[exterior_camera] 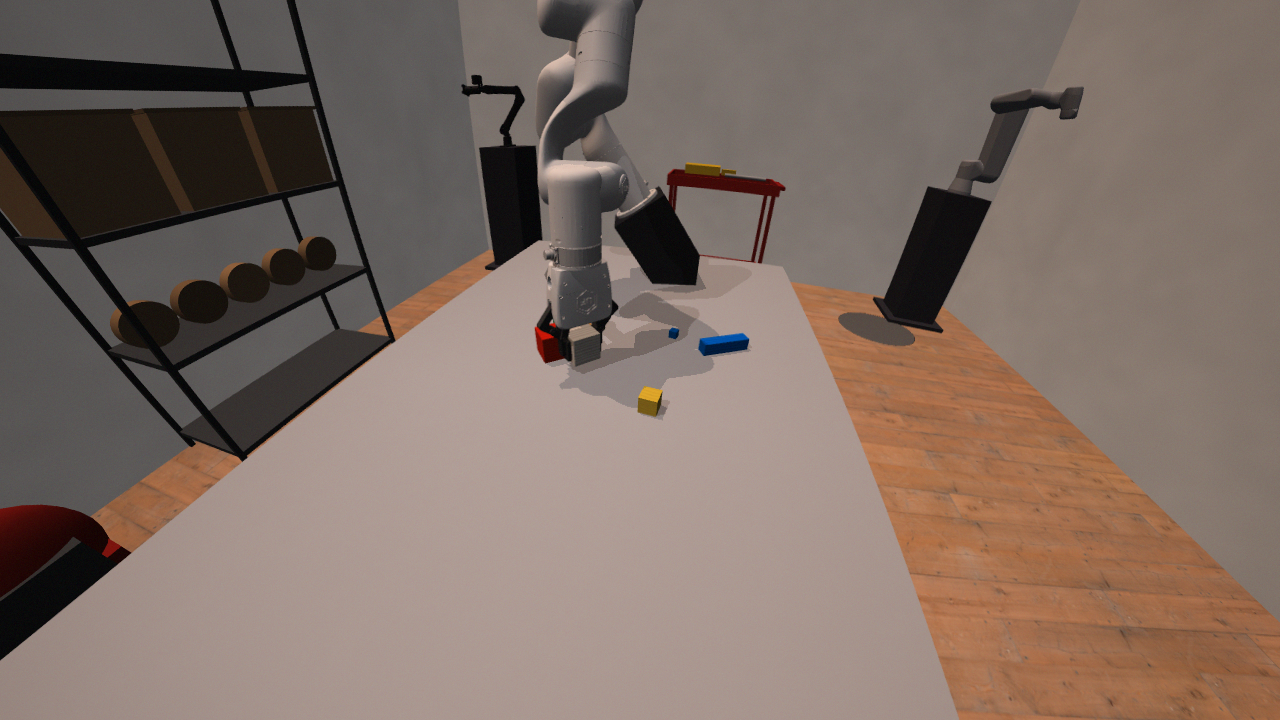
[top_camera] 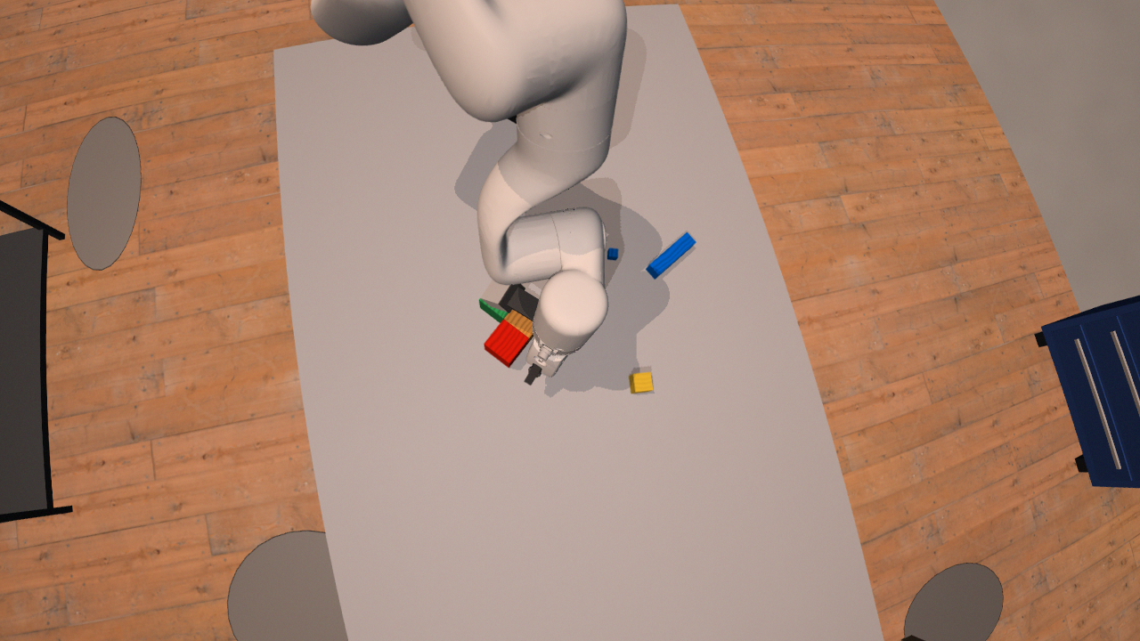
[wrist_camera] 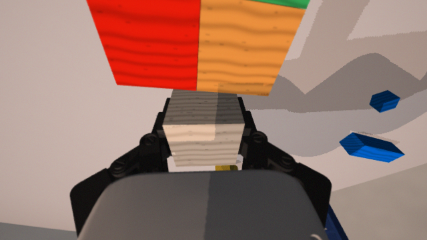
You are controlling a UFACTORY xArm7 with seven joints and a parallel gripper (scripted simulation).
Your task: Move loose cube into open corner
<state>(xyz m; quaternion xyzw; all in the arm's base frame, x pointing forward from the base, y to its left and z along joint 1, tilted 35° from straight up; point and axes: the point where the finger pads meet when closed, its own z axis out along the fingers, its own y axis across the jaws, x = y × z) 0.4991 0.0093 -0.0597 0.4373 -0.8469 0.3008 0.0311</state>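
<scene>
Now: hand 5 cm past the orange cube, 3 cm to the left of it and 2 cm above it. Also, from my hand: red cube 7 cm to the right, 2 cm below, 2 cm behind; then white cube right at my hand; then green cube 9 cm behind, 7 cm to the right, 2 cm below.
</scene>
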